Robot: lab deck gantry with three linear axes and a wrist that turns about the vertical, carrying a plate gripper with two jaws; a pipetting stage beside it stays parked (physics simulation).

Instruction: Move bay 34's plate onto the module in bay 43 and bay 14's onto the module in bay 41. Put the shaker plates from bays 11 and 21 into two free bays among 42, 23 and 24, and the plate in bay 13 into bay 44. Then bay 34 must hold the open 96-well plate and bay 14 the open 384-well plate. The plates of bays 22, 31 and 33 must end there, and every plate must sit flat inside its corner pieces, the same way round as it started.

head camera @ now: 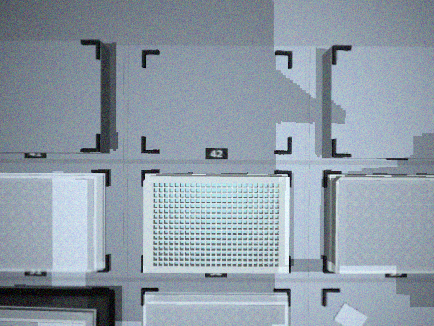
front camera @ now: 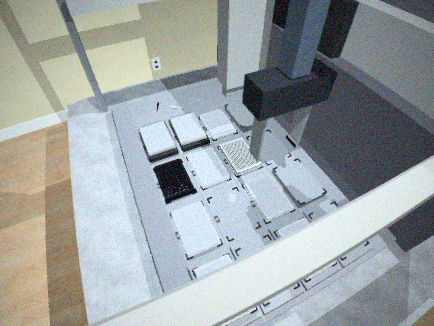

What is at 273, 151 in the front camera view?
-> A bay 42.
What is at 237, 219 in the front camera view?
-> A bay 23.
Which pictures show the white 384-well plate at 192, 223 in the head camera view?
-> The head camera view and the front camera view: all of them.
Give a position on a bay 43 module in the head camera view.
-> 370, 99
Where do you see a bay 41 module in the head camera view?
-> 62, 92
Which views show my gripper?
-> The front camera view only.
